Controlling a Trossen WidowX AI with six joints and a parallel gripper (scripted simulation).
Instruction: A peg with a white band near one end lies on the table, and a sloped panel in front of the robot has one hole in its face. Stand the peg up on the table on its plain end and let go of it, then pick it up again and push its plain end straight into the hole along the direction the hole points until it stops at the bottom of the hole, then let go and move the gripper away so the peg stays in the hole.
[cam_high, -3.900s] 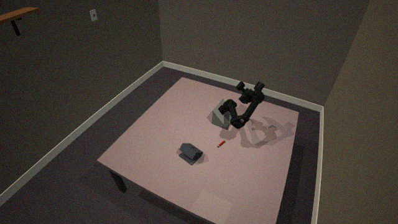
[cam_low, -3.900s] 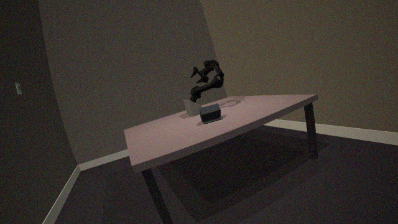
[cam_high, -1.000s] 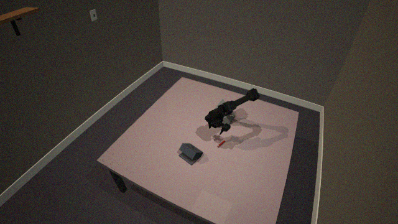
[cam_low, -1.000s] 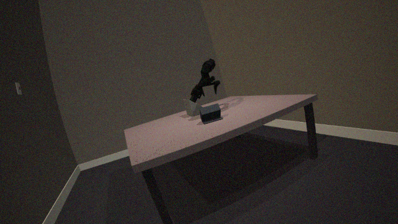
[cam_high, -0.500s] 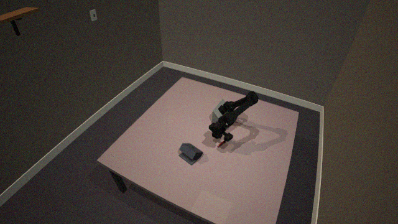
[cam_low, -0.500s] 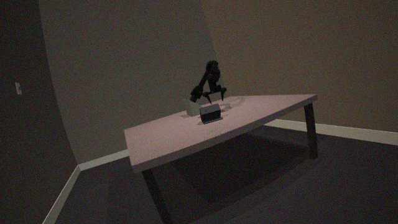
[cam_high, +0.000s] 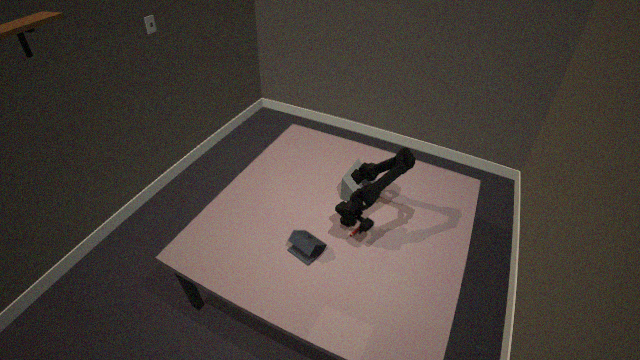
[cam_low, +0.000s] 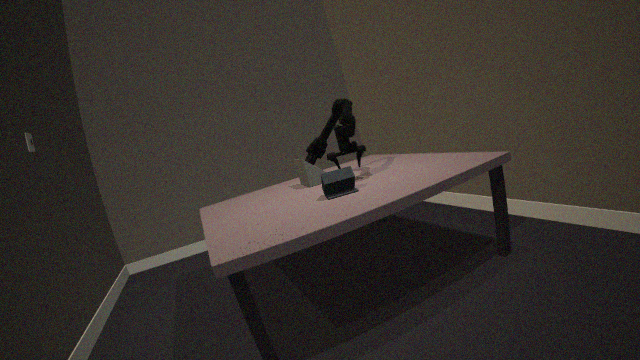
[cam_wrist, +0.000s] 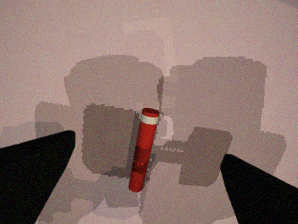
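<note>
My gripper tip is now 50 mm above the red peg and 10 mm past it. Round my gripper tip: sloped panel 180 mm ahead, 130 mm to the right, 10 mm below.
</note>
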